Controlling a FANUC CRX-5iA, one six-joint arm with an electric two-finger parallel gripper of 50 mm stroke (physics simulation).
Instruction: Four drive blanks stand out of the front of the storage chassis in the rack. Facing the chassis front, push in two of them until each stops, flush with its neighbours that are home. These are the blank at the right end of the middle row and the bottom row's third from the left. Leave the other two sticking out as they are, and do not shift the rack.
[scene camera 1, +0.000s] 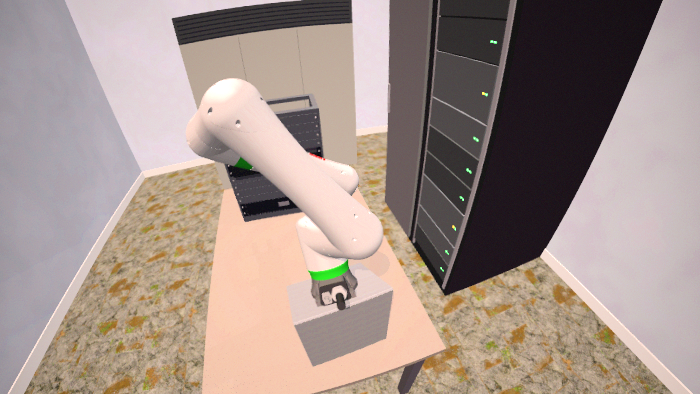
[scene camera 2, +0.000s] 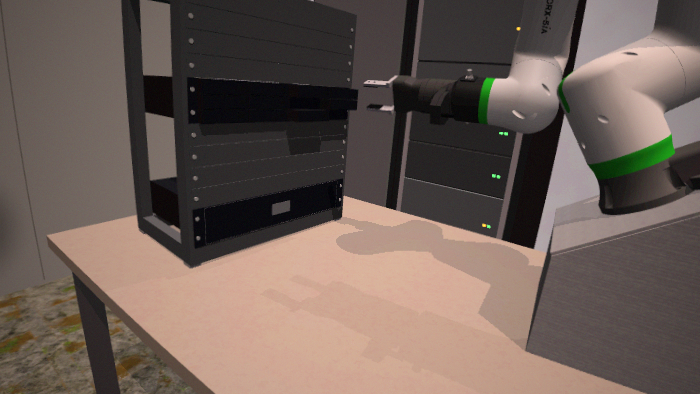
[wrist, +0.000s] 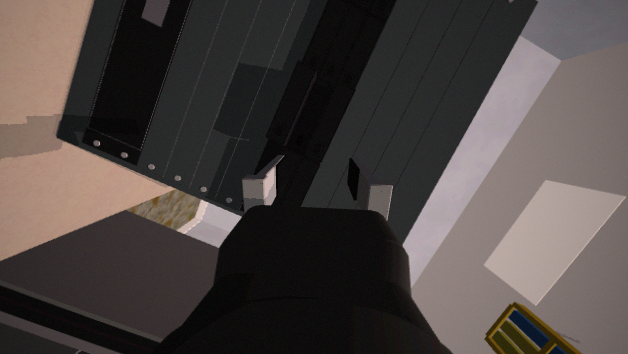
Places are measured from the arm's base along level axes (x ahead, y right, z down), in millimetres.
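Pixels of known places: gripper, fingertip midpoint: (scene camera 2: 367, 95) (wrist: 317, 169); arm's base, link origin: (scene camera 1: 334, 288) (scene camera 2: 647, 197).
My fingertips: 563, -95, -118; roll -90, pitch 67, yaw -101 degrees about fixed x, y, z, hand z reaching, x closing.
Note:
Ahead of a thing's pixels: the offset from my fingertips to its top centre, as dx, dy, dz. "pt": to the spot under its first point. Level surfaces: height alone.
The storage chassis @(pt +135, -261, +28) (scene camera 2: 235, 100) (wrist: 350, 25) is a black band in the dark rack (scene camera 2: 181, 150) (scene camera 1: 317, 112). In the wrist view, dark blocks @(pt +112, -57, +55) (wrist: 292, 107) stand out of its front near the right end; they also show as a darker raised patch in the scene camera 2 view. The single blanks, their rows and how far each stands out are too dark to tell apart. My gripper (scene camera 2: 370, 95) (wrist: 317, 169) is open and empty. It is in front of the chassis's right end, apart from it, with one finger above the other. In the scene camera 1 view the arm hides it.
The rack stands on a wooden table @(dz +389) (scene camera 1: 250, 310) (scene camera 2: 225, 310) (wrist: 35, 60). A lower black unit (scene camera 2: 240, 215) with a pale label sits in the rack's bottom. The arm stands on a grey pedestal box (scene camera 1: 350, 330) (scene camera 2: 615, 295). A tall server cabinet (scene camera 1: 565, 125) (scene camera 2: 455, 162) stands beyond the table.

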